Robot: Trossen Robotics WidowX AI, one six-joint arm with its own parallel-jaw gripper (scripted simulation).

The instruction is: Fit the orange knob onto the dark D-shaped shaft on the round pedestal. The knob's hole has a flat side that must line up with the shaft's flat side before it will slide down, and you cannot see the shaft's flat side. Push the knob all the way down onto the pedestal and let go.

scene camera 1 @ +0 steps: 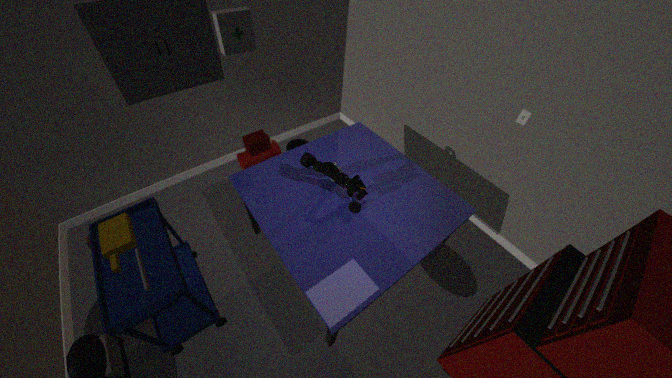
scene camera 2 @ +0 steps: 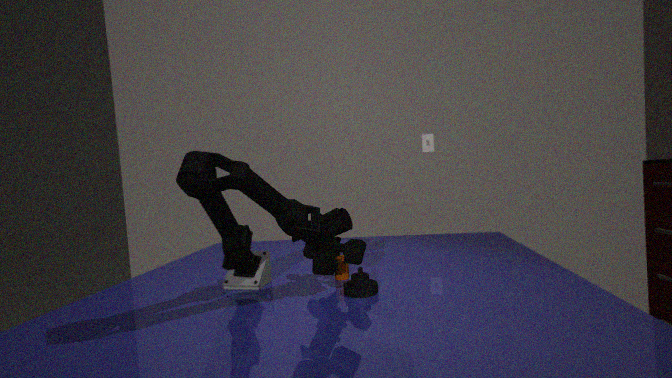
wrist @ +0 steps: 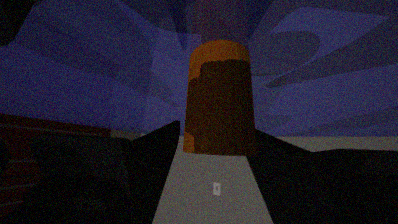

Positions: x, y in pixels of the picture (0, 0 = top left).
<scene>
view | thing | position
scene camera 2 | my gripper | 348, 260
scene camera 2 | dark round pedestal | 360, 286
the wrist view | my gripper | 210, 127
</scene>
